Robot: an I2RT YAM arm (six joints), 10 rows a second.
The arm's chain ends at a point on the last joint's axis. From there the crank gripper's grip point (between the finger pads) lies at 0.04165 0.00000 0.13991 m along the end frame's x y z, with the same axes.
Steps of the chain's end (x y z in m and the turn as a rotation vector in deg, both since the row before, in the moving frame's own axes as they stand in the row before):
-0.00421, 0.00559, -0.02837, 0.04, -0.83, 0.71
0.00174, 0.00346, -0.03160, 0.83, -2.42, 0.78
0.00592, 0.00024, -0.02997, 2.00, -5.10, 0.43
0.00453, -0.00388, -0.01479, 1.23, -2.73, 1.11
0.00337, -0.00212, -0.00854, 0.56, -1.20, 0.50
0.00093, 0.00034, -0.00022, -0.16, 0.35, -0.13
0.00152, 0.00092, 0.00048, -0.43, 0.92, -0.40
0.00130, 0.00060, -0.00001, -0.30, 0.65, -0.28
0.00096, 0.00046, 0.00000, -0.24, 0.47, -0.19
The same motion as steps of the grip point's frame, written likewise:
-0.00624, 0.00600, -0.02778, 0.04, -0.83, 0.71
-0.00419, 0.00195, -0.02998, 0.83, -2.42, 0.78
-0.00666, -0.00444, -0.02690, 2.00, -5.10, 0.43
-0.00216, -0.00616, -0.01299, 1.23, -2.73, 1.11
0.00044, -0.00314, -0.00770, 0.56, -1.20, 0.50
0.00178, 0.00063, -0.00048, -0.16, 0.35, -0.13
0.00376, 0.00167, -0.00021, -0.43, 0.92, -0.40
0.00289, 0.00112, -0.00049, -0.30, 0.65, -0.28
0.00211, 0.00091, -0.00035, -0.24, 0.47, -0.19

